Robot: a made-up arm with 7 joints. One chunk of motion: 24 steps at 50 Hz.
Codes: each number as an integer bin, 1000 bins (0 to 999) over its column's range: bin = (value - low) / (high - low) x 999, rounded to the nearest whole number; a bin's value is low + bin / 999 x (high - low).
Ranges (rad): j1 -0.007..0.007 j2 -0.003..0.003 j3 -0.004..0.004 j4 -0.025..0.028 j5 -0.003..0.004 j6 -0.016..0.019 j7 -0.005..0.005
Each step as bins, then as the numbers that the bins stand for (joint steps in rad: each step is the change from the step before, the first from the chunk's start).
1 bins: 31 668 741 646 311 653 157
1 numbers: -0.00657 0.00101 0.00193 0.00927 -0.00082 0.00688 -0.00343
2 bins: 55 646 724 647 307 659 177
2 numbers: -0.00623 0.00088 0.00180 0.00933 -0.00085 0.00709 -0.00323
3 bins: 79 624 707 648 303 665 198
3 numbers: -0.00589 0.00075 0.00166 0.00938 -0.00088 0.00730 -0.00302
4 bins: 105 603 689 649 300 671 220
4 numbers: -0.00553 0.00062 0.00152 0.00943 -0.00090 0.00751 -0.00280
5 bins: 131 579 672 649 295 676 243
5 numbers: -0.00516 0.00048 0.00138 0.00943 -0.00093 0.00768 -0.00257
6 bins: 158 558 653 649 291 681 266
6 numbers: -0.00479 0.00035 0.00123 0.00943 -0.00096 0.00786 -0.00234
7 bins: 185 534 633 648 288 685 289
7 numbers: -0.00441 0.00021 0.00107 0.00938 -0.00098 0.00800 -0.00211
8 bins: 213 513 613 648 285 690 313
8 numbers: -0.00402 0.00008 0.00091 0.00938 -0.00100 0.00817 -0.00187
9 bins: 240 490 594 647 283 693 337
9 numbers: -0.00364 -0.00006 0.00076 0.00933 -0.00102 0.00828 -0.00163
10 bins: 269 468 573 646 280 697 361
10 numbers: -0.00323 -0.00019 0.00059 0.00927 -0.00104 0.00842 -0.00139
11 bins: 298 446 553 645 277 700 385
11 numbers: -0.00282 -0.00032 0.00043 0.00922 -0.00106 0.00852 -0.00115
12 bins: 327 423 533 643 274 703 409
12 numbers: -0.00242 -0.00046 0.00027 0.00911 -0.00108 0.00863 -0.00091
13 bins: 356 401 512 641 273 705 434
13 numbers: -0.00201 -0.00059 0.00010 0.00901 -0.00109 0.00870 -0.00066
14 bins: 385 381 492 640 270 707 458
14 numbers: -0.00160 -0.00071 -0.00006 0.00895 -0.00111 0.00877 -0.00042
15 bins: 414 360 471 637 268 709 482
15 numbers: -0.00120 -0.00084 -0.00023 0.00879 -0.00112 0.00884 -0.00018
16 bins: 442 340 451 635 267 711 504
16 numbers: -0.00081 -0.00096 -0.00039 0.00869 -0.00113 0.00891 0.00005
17 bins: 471 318 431 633 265 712 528
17 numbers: -0.00040 -0.00109 -0.00055 0.00858 -0.00114 0.00894 0.00029
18 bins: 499 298 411 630 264 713 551
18 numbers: -0.00001 -0.00121 -0.00071 0.00842 -0.00115 0.00898 0.00052
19 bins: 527 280 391 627 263 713 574
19 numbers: 0.00039 -0.00132 -0.00087 0.00826 -0.00116 0.00898 0.00075
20 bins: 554 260 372 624 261 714 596
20 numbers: 0.00076 -0.00144 -0.00102 0.00811 -0.00117 0.00902 0.00097
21 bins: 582 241 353 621 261 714 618
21 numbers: 0.00116 -0.00155 -0.00117 0.00795 -0.00117 0.00902 0.00119
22 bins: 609 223 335 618 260 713 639
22 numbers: 0.00153 -0.00166 -0.00132 0.00779 -0.00118 0.00898 0.00140
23 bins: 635 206 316 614 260 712 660
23 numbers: 0.00190 -0.00176 -0.00147 0.00757 -0.00118 0.00894 0.00161
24 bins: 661 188 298 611 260 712 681
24 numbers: 0.00226 -0.00187 -0.00161 0.00742 -0.00118 0.00894 0.00182
